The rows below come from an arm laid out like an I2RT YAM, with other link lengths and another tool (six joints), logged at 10 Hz.
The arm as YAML. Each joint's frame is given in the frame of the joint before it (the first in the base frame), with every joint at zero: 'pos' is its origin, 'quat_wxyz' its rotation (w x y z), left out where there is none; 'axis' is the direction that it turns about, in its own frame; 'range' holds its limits. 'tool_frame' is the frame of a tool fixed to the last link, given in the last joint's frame.
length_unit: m
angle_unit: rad
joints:
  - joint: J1
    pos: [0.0, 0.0, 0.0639]
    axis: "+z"
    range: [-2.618, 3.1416]
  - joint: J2
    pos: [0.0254, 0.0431, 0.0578]
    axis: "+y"
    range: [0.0, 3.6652]
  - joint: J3
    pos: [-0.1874, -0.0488, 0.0]
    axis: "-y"
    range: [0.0, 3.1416]
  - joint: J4
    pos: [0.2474, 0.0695, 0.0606]
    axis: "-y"
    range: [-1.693, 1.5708]
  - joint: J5
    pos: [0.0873, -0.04, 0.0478]
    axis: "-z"
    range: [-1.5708, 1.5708]
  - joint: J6
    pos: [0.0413, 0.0, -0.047]
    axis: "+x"
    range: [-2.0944, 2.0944]
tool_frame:
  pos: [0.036, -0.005, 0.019]
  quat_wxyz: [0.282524, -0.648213, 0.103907, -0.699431]
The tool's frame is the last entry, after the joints.
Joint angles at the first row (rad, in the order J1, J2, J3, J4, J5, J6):
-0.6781, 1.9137, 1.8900, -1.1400, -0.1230, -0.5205
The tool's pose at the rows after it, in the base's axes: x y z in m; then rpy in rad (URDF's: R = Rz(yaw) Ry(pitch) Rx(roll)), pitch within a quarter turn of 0, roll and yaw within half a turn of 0:
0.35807 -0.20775 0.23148 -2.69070 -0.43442 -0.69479
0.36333 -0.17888 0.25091 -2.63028 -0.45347 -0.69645
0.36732 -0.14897 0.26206 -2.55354 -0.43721 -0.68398
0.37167 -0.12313 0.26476 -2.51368 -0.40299 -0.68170
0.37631 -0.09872 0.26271 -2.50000 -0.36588 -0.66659
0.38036 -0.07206 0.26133 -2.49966 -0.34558 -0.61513
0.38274 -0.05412 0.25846 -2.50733 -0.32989 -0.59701
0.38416 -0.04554 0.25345 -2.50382 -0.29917 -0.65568
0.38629 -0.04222 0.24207 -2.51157 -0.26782 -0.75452
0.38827 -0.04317 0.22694 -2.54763 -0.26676 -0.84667
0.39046 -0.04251 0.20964 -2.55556 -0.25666 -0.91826
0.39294 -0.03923 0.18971 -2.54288 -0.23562 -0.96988
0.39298 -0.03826 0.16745 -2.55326 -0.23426 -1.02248
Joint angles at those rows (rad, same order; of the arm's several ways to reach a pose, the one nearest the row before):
-0.6235, 1.8579, 1.8900, -1.1572, -0.1570, -0.4931
-0.5602, 1.8034, 1.8900, -1.1770, -0.1864, -0.4339
-0.4984, 1.7684, 1.8900, -1.2068, -0.2417, -0.3855
-0.4347, 1.7554, 1.8900, -1.2301, -0.2588, -0.3237
-0.3695, 1.7553, 1.8896, -1.2488, -0.2585, -0.2718
-0.2993, 1.7554, 1.8896, -1.2629, -0.2562, -0.2516
-0.2478, 1.7557, 1.8832, -1.2652, -0.2394, -0.2188
-0.2161, 1.7561, 1.8683, -1.2568, -0.2157, -0.1291
-0.1921, 1.7565, 1.8286, -1.2247, -0.1722, -0.0093
-0.1742, 1.7565, 1.7725, -1.1763, -0.0986, 0.0898
-0.1612, 1.7565, 1.7061, -1.1160, -0.0650, 0.1699
-0.1486, 1.7565, 1.6287, -1.0405, -0.0627, 0.2356
-0.1375, 1.7565, 1.5433, -0.9608, -0.0319, 0.2943

